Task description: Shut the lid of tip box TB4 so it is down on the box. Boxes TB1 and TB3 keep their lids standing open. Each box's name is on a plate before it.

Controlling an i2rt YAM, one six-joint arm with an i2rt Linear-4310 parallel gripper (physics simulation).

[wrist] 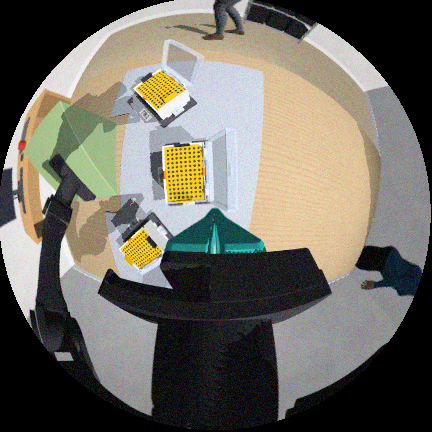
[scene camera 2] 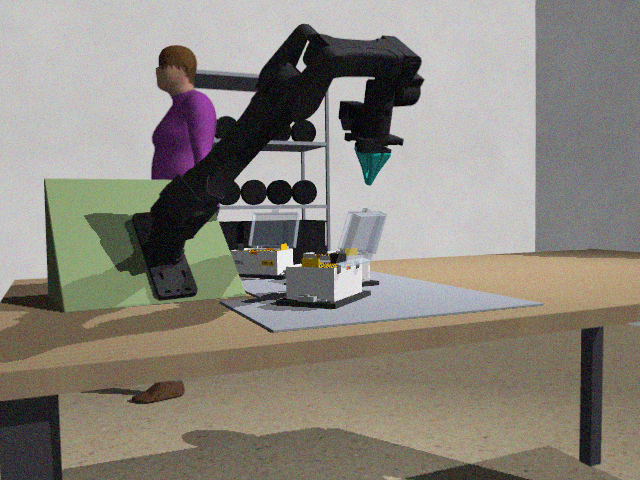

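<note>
Tip box TB4, with yellow tips (wrist: 184, 174), is the middle of three boxes in the wrist view. Its clear lid (scene camera 2: 364, 232) (wrist: 223, 170) stands open on the side away from the arm's base. Box TB1 (scene camera 2: 263, 261) (wrist: 161, 90) is at the back, its clear lid (scene camera 2: 273, 230) (wrist: 182, 61) standing open. Box TB3 (scene camera 2: 324, 281) (wrist: 142, 248) is nearest scene camera 2; its lid is mostly hidden in the wrist view. The name plates are too blurred to read. My teal gripper (scene camera 2: 368, 182) (wrist: 214, 212) is shut, points down and is high above the boxes, touching none.
The boxes stand on a grey mat (scene camera 2: 444, 302) (wrist: 245, 95) on the wooden table (scene camera 2: 170, 356) (wrist: 310, 165). A green wedge (scene camera 2: 77, 248) (wrist: 95, 160) is beside the arm's base. A person in purple (scene camera 2: 183, 129) and a shelf rack (scene camera 2: 327, 170) are behind the table.
</note>
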